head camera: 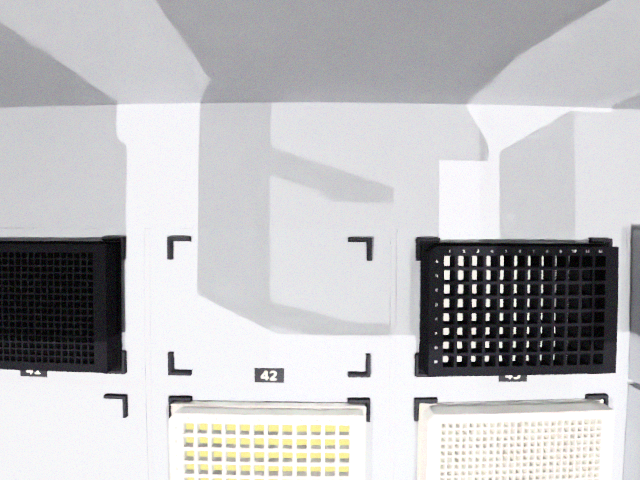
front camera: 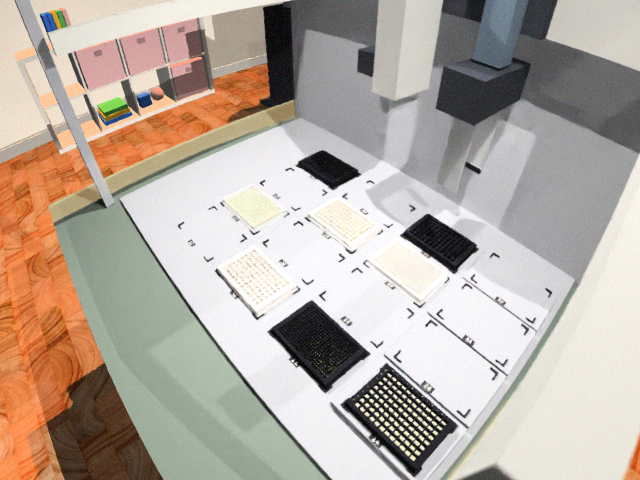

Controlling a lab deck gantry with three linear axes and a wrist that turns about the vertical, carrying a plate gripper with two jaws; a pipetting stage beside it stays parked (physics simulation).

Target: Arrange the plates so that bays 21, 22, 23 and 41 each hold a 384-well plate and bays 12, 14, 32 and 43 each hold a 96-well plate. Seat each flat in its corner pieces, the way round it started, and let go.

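Seen in the pictures: gripper, fingertip midpoint: (front camera: pixel 460 177); robot's base, link origin: (front camera: pixel 179 225).
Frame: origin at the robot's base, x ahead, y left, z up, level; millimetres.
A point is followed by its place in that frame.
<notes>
My gripper (front camera: pixel 463 178) {z 160, x 392, y 364 mm} is open and empty, raised above and behind bay 43. A black 96-well plate (front camera: pixel 439 241) {z 13, x 395, y 354 mm} (head camera: pixel 519 310) {z 14, x 388, y 364 mm} lies flat in bay 43. A black 384-well plate (front camera: pixel 328 167) {z 14, x 72, y 359 mm} (head camera: pixel 49 307) {z 14, x 88, y 364 mm} is in bay 41. A white 96-well plate (front camera: pixel 345 222) {z 14, x 236, y 254 mm} (head camera: pixel 266 449) {z 14, x 228, y 276 mm} is in bay 32, a white 384-well plate (front camera: pixel 408 270) {z 12, x 398, y 252 mm} (head camera: pixel 519 449) {z 12, x 391, y 273 mm} in bay 33. A pale yellow plate (front camera: pixel 254 205) {z 14, x 71, y 149 mm} is in bay 21, a white 96-well plate (front camera: pixel 256 279) {z 15, x 237, y 40 mm} in bay 12, a black 384-well plate (front camera: pixel 319 343) {z 13, x 398, y 40 mm} in bay 13, a black 96-well plate (front camera: pixel 400 417) {z 21, x 558, y 41 mm} in bay 14.
The parked pipetting stage (front camera: pixel 405 51) hangs left of the gripper in the front view. Corner pieces of bay 42 (head camera: pixel 368 248) {z 2, x 293, y 403 mm} stand between the two back plates. A grey upright post (front camera: pixel 72 113) {z 236, x -207, y -97 mm} stands at the deck's left. A shelf unit (front camera: pixel 207 56) stands beyond.
</notes>
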